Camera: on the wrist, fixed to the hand. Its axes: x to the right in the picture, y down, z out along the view.
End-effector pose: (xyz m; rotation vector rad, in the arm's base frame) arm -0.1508 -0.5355 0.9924 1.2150 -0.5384 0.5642
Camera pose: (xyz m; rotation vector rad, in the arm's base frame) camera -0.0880 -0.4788 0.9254 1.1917 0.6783 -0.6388
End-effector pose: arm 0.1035 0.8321 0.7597 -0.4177 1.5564 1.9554
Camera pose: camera 0.1340 0.7706 0.6764 -1.3605 0.7576 0.6256
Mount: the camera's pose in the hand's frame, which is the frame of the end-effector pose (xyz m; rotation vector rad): 0.0092 -0.0749 -0.0772 0.0209 0.2441 -1.5834
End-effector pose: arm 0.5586 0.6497 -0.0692 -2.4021 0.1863 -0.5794
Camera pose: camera 0.5309 0.6618 0.0344 -1.9881 -1.7066 -1.4616
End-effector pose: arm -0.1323 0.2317 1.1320 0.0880 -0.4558 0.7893
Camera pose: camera -0.0461 0.2038 1.0733 0.3134 -0.0437 -0.7500
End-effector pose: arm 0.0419 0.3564 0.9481 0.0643 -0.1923 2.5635
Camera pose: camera 0.0743 0.4352 0.8819 -0.0716 0.0142 0.9776
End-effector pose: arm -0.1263 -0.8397 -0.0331 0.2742 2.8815 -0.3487
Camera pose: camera -0.1663 -0.8901 0.0536 1.8115 -2.2311 0.4743
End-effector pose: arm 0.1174 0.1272 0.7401 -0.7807 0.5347 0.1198
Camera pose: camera 0.1155 0.0193 0.7381 -1.0106 0.0232 -1.4490
